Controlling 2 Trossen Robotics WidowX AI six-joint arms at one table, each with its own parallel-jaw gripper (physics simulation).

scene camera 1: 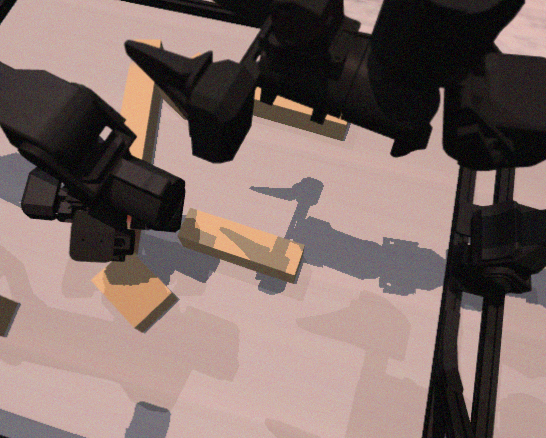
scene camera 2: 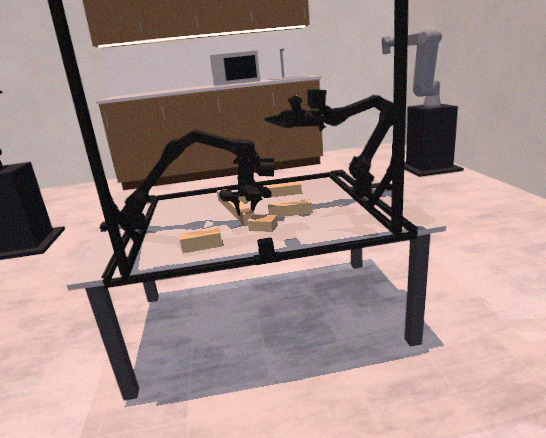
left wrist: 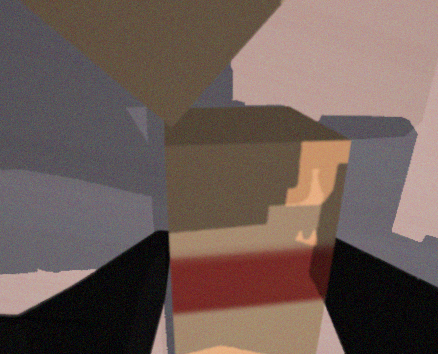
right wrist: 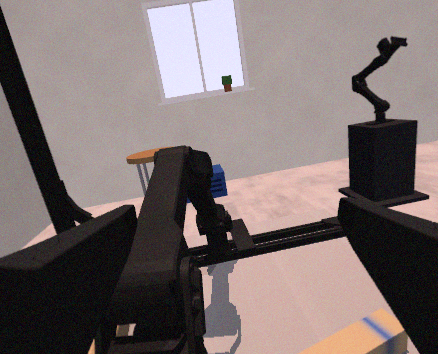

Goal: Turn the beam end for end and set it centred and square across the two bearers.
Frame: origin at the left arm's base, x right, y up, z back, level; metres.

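Where they show: left gripper, fingertip midpoint: (scene camera 2: 245, 215) (left wrist: 243, 246); right gripper, fingertip midpoint: (scene camera 1: 158, 8) (scene camera 2: 264, 119) (right wrist: 237, 210); left arm's base, link origin: (scene camera 2: 136, 226) (right wrist: 219, 249); right arm's base, link origin: (scene camera 1: 478, 272) (scene camera 2: 363, 194).
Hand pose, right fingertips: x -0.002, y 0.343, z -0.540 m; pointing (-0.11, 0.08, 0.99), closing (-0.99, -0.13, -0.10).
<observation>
Each offset is from my right fingertips to the centre of the thing. "spot": to the spot under its first point.
The long wooden beam {dx -0.070, dy -0.341, dz +0.153 m} (scene camera 1: 138, 97) (scene camera 2: 229, 203) (left wrist: 239, 189) runs up the left of scene camera 1. My left gripper (scene camera 1: 127, 226) (scene camera 2: 245, 202) (left wrist: 243, 246) is shut on its red-striped end, low over the table. The blue-striped end shows in the right wrist view (right wrist: 351, 335). Two long bearer blocks lie apart on the table, one in the middle (scene camera 1: 241, 245) (scene camera 2: 290, 208) and one farther back {spot: dx -0.170, dy -0.326, dz -0.085 m} (scene camera 1: 302, 115) (scene camera 2: 284, 189). My right gripper (scene camera 1: 167, 52) (scene camera 2: 276, 118) is open and empty, high above the table.
A short block {dx +0.150, dy -0.344, dz +0.063 m} (scene camera 1: 134, 291) (scene camera 2: 263, 222) lies just in front of the left gripper. Another block {dx +0.235, dy -0.338, dz +0.284 m} (scene camera 2: 201, 240) lies at the front left of the table. A black frame (scene camera 2: 332, 248) rims the table, with upright posts (scene camera 2: 400, 109) at the corners.
</observation>
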